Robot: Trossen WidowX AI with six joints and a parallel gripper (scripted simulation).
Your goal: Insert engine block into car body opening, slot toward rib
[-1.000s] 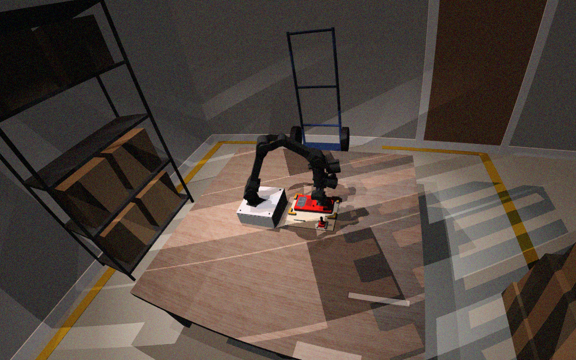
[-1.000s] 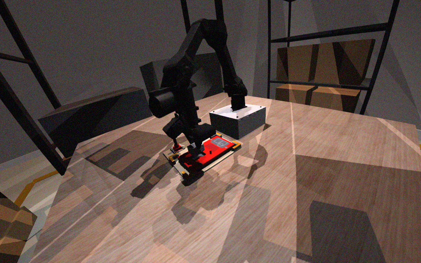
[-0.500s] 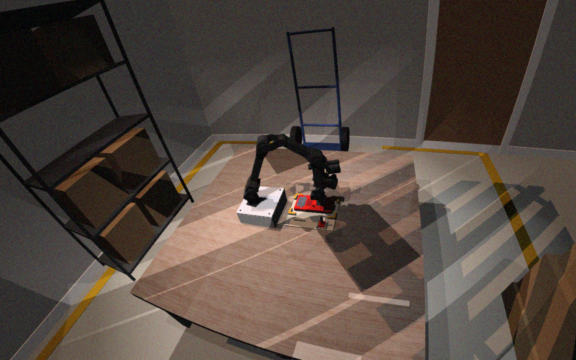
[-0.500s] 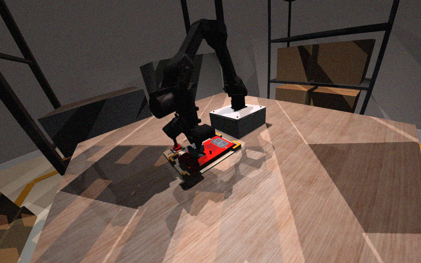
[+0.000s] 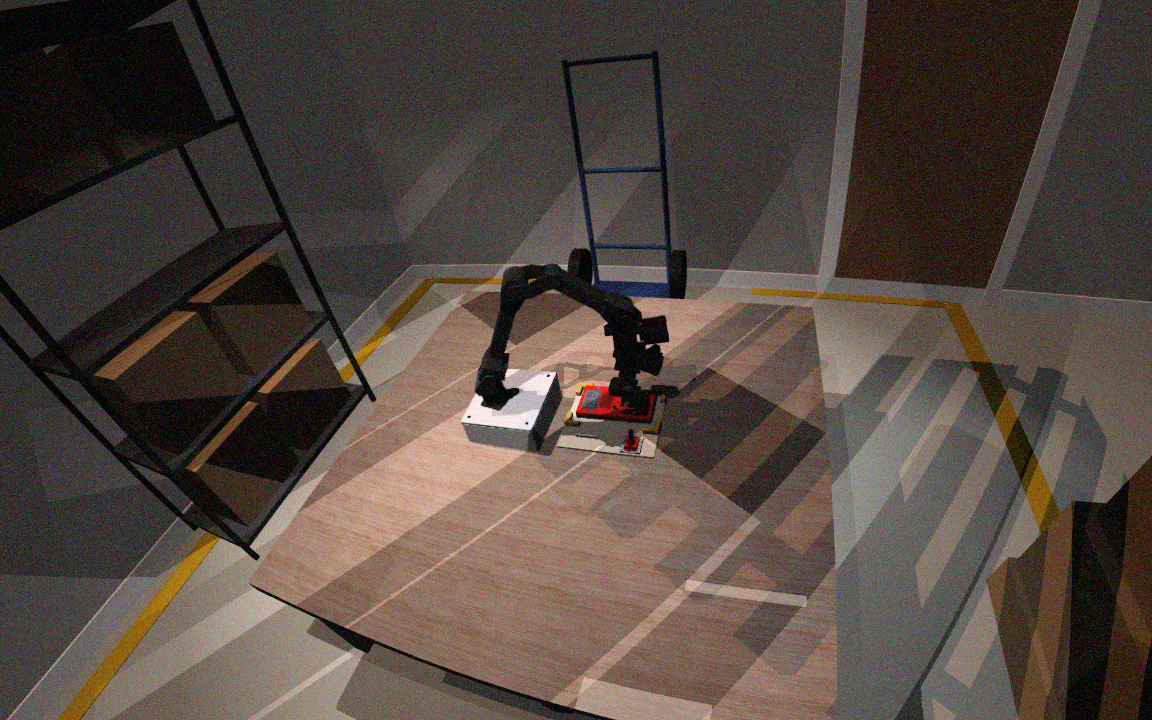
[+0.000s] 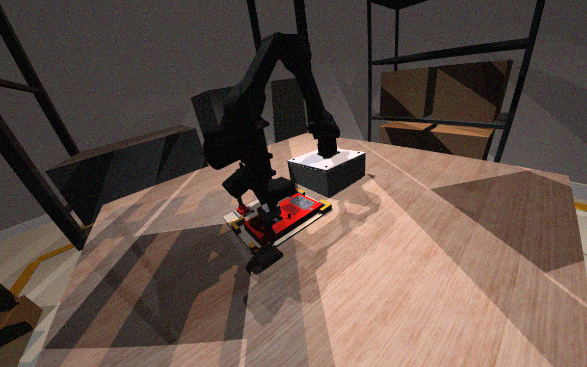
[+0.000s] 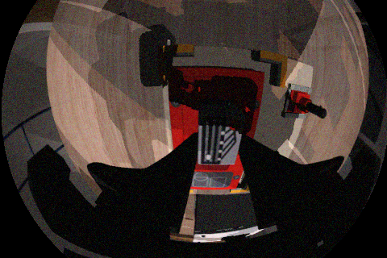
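Now: the grey engine block 1 cm below my gripper tip. Also, from my gripper tip: dark post 12 cm to the right, 5 cm ahead, 3 cm below.
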